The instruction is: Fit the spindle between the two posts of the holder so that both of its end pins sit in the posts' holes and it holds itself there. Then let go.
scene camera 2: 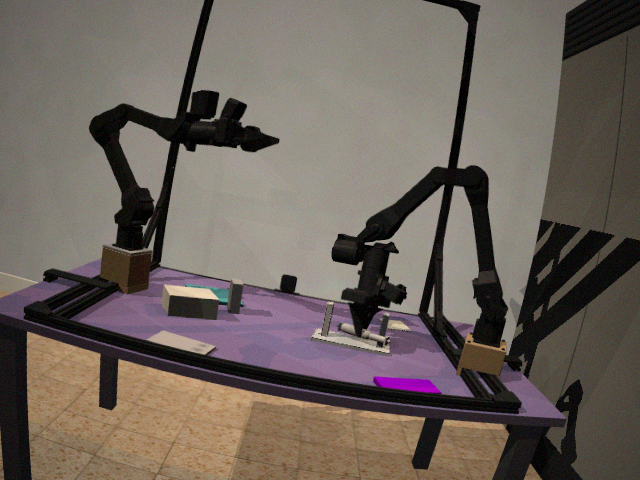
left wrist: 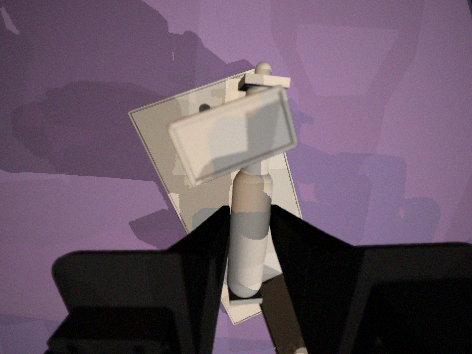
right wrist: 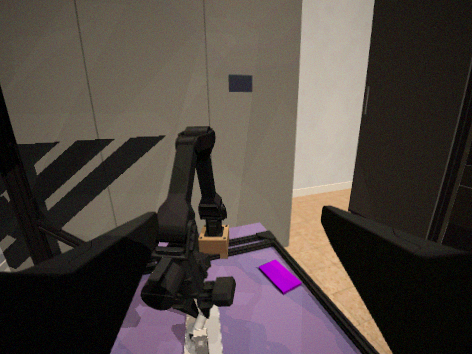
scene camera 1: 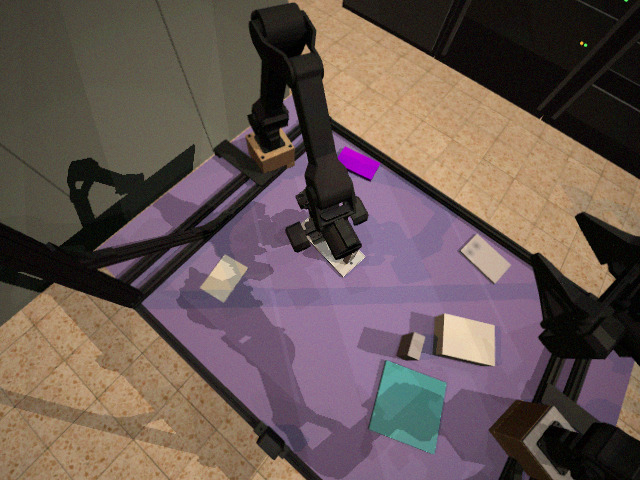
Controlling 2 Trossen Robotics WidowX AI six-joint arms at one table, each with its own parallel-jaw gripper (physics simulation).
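Places are measured from the left arm's base along level axes (x left, y back, z up), in centimetres.
Pixels of known places: left gripper, between the fingertips: (scene camera 2: 359,334) (left wrist: 249,212) (right wrist: 203,317); right gripper, between the fingertips: (scene camera 2: 272,138) (right wrist: 240,216) (scene camera 1: 557,233); left arm's base, origin of its link: (scene camera 2: 486,341) (right wrist: 214,231) (scene camera 1: 269,141); right arm's base, origin of its link: (scene camera 2: 127,247) (scene camera 1: 558,447).
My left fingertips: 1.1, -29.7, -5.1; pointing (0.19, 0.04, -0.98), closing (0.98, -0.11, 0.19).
Note:
For each thing: its top centre in the pictures, then the offset to it from my left fingertips, as dx, dy, dz.
- pale holder, centre of its top: (left wrist: 245,219) (scene camera 2: 351,340) (scene camera 1: 330,241) (right wrist: 202,328) +0.0, -1.5, -1.8
- pale spindle, centre of its top: (left wrist: 257,210) (scene camera 2: 364,329) (right wrist: 203,309) +0.1, +0.9, +1.6
- post, centre of its top: (left wrist: 237,136) (scene camera 2: 386,314) -1.2, +5.0, +6.0
- cream box, centre of its top: (scene camera 2: 190,292) (scene camera 1: 469,339) +13.5, -38.3, +2.3
- small upright block, centre of its top: (scene camera 1: 416,345) (scene camera 2: 237,281) +1.2, -32.6, +4.9
- teal sheet, centre of its top: (scene camera 1: 409,405) (scene camera 2: 213,293) -5.3, -42.6, -1.8
- magenta slab, centre of its top: (scene camera 2: 407,384) (scene camera 1: 357,162) (right wrist: 279,274) +20.6, +16.2, -1.7
- pale slab, centre of its top: (scene camera 2: 181,343) (scene camera 1: 485,257) +34.6, -26.1, -2.1
- cream card, centre of its top: (scene camera 1: 224,277) (scene camera 2: 395,324) -27.6, +3.4, -2.4
The pale holder (scene camera 1: 342,271) (scene camera 2: 320,336) (left wrist: 155,135) (right wrist: 216,327) has two upright posts on a flat base. The pale spindle (scene camera 2: 374,336) (left wrist: 248,235) (right wrist: 199,321) is tilted in scene camera 2, its left end higher than its right. It runs askew to the base, passing beside one post (scene camera 2: 384,322) (left wrist: 232,135); its collared end reaches beyond that post, and its pins are not in the holes. My left gripper (scene camera 2: 360,332) (left wrist: 249,212) is shut on the spindle's thick body, low over the base. My right gripper (scene camera 1: 558,235) (scene camera 2: 278,140) (right wrist: 240,216) is open and empty, high up.
A cream box (scene camera 1: 467,338) (scene camera 2: 191,304) and small upright block (scene camera 1: 412,346) (scene camera 2: 235,296) stand near a teal sheet (scene camera 1: 408,408). A magenta slab (scene camera 1: 358,163) (scene camera 2: 407,384) (right wrist: 280,276), a pale slab (scene camera 1: 485,258) (scene camera 2: 180,343) and a cream card (scene camera 1: 223,279) (scene camera 2: 398,324) lie around the holder.

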